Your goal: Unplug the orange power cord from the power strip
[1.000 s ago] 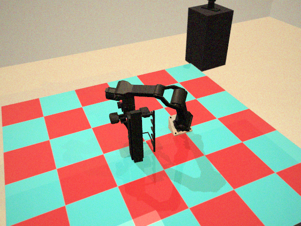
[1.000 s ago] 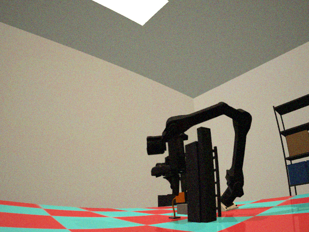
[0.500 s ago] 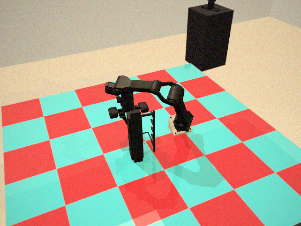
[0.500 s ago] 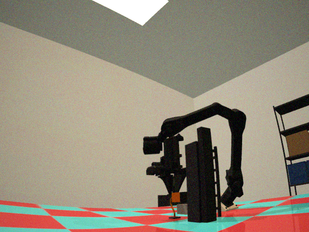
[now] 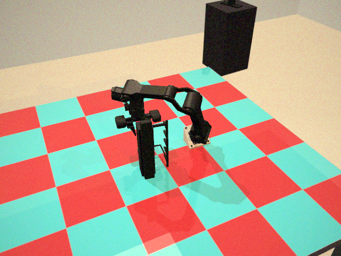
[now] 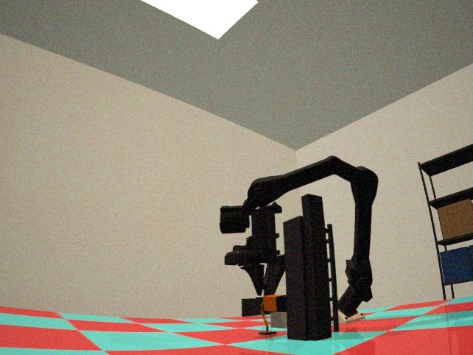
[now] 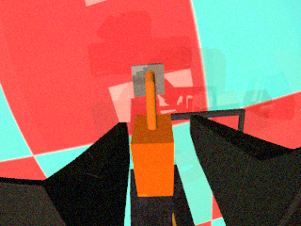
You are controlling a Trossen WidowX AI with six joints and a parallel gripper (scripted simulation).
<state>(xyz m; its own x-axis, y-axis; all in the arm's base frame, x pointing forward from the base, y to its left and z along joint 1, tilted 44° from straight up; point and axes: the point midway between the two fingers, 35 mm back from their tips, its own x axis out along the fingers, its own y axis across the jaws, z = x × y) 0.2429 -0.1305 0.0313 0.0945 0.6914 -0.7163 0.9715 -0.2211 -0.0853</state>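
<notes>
The orange plug is 10 mm ahead of my gripper tip, 50 mm to the left of it and 10 mm below it. Round my gripper tip: black slab (40 mm ahead, 160 mm to the left, 50 mm above).
</notes>
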